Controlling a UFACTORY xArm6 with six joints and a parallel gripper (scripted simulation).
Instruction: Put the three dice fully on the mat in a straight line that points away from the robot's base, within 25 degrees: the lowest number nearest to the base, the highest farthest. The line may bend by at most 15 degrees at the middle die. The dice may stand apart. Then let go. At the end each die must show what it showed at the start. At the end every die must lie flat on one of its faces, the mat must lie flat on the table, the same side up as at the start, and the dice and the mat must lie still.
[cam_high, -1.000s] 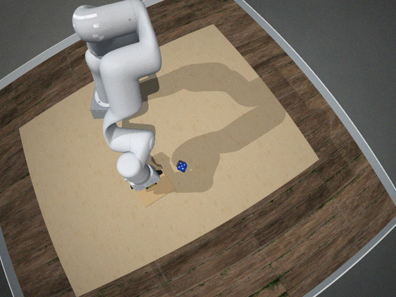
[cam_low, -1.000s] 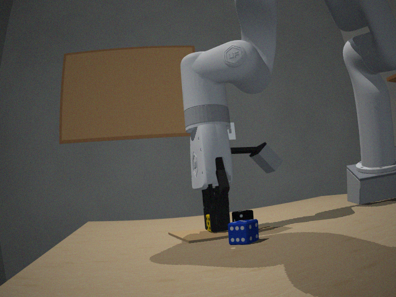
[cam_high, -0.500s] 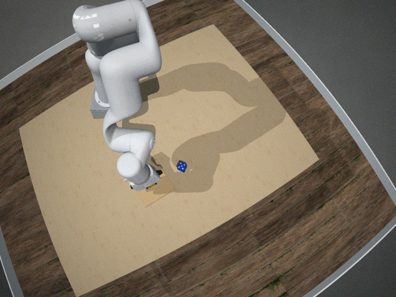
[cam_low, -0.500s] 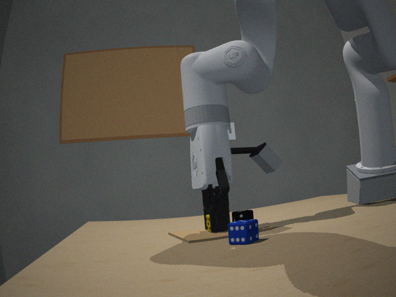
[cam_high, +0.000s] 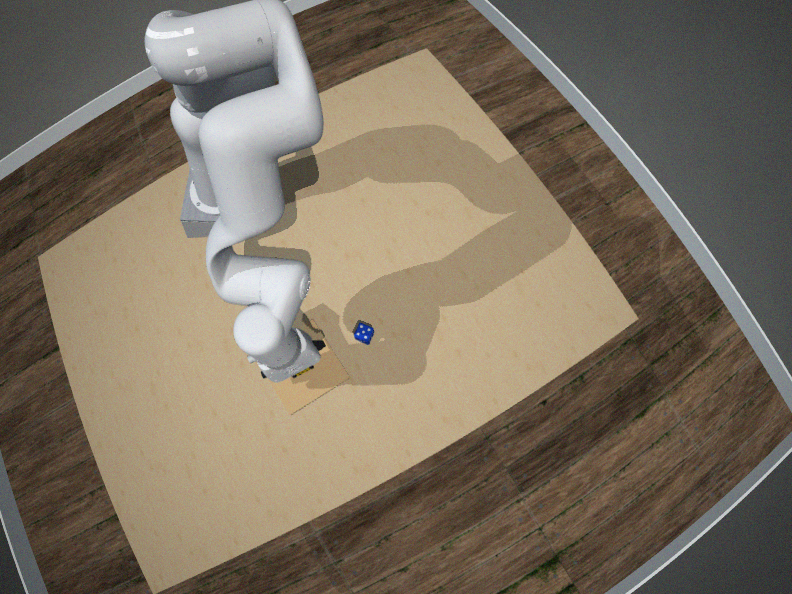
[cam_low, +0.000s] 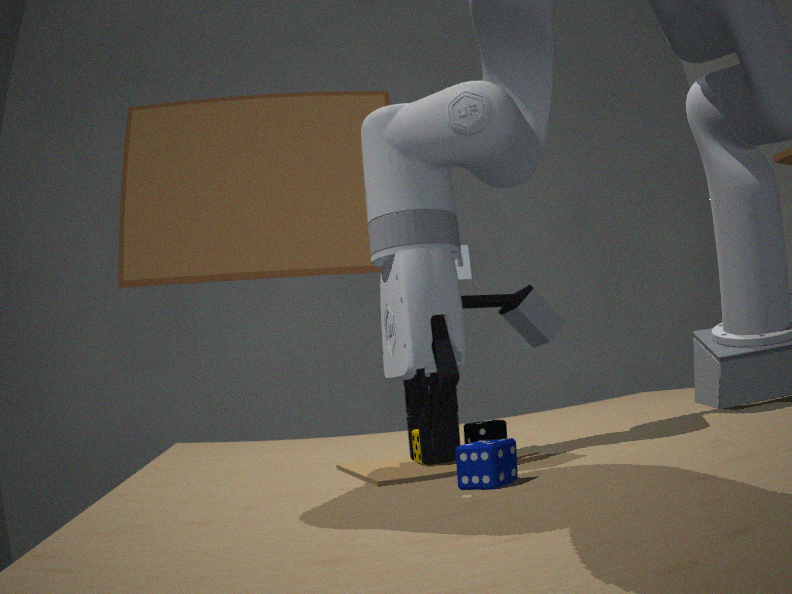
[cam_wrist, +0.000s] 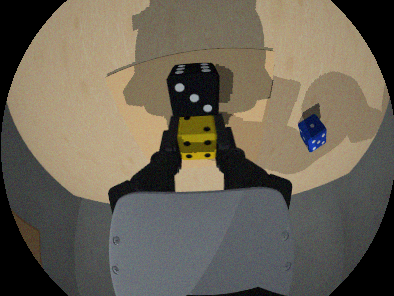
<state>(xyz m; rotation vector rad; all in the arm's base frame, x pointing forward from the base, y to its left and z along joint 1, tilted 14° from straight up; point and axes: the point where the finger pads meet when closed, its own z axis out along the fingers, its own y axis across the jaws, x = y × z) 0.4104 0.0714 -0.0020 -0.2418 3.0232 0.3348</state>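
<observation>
My gripper is now 10 mm above the yellow die. The rest, counted from my hand: thin tan mat (20 mm below); then blue die (140 mm to the left, 20 mm behind, 10 mm below); then black die (50 mm behind, 10 mm to the right, 10 mm below).
</observation>
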